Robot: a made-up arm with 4 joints. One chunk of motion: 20 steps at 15 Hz.
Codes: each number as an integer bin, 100 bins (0 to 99) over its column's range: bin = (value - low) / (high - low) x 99, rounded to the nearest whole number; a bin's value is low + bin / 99 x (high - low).
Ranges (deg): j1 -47..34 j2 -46..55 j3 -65..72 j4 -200..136
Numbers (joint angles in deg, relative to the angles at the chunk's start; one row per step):
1: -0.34 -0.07 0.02 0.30
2: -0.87 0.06 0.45 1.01
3: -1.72 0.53 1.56 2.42
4: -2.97 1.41 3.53 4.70
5: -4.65 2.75 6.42 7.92
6: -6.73 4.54 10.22 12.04
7: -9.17 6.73 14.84 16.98
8: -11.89 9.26 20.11 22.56
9: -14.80 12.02 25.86 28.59
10: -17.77 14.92 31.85 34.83
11: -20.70 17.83 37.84 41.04
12: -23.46 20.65 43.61 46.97
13: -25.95 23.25 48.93 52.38
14: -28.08 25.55 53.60 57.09
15: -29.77 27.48 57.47 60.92
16: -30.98 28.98 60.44 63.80
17: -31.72 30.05 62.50 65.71
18: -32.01 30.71 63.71 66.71
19: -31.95 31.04 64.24 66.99
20: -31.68 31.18 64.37 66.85
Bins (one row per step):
1: 57 45 47 59
2: 56 45 47 59
3: 55 46 48 60
4: 54 46 50 60
5: 52 48 52 61
6: 49 50 54 62
7: 46 52 58 64
8: 43 54 62 66
9: 39 57 66 67
10: 36 60 70 69
11: 32 63 74 71
12: 29 65 78 73
13: 26 68 82 74
14: 23 70 86 76
15: 21 72 89 77
16: 20 73 91 78
17: 19 75 92 78
18: 18 75 93 79
19: 18 76 93 79
20: 19 76 93 79

